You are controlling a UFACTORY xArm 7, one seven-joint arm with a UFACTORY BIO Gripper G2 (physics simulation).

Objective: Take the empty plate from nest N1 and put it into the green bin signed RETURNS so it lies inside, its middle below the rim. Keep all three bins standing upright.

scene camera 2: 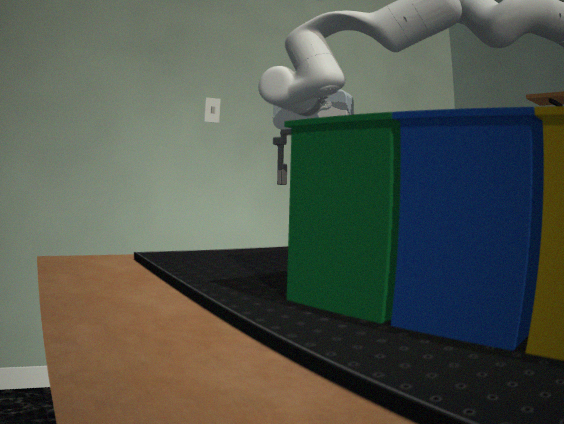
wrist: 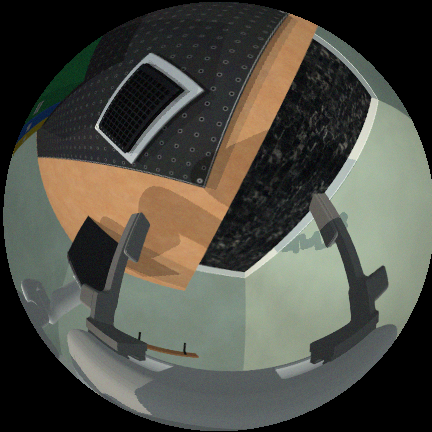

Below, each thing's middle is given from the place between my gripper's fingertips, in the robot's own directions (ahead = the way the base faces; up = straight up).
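Scene:
Positions from my hand: green bin [scene camera 2: 345,171], 23 cm ahead, 41 cm to the left, 3 cm below; blue bin [scene camera 2: 471,190], 21 cm ahead, 54 cm to the left, 3 cm below; grey nest frame [wrist: 165,67], 6 cm ahead, 15 cm to the left, 11 cm below. With respect to the black plate [wrist: 147,91], my hand is 6 cm short of it, 15 cm to the right of it and 10 cm above it.

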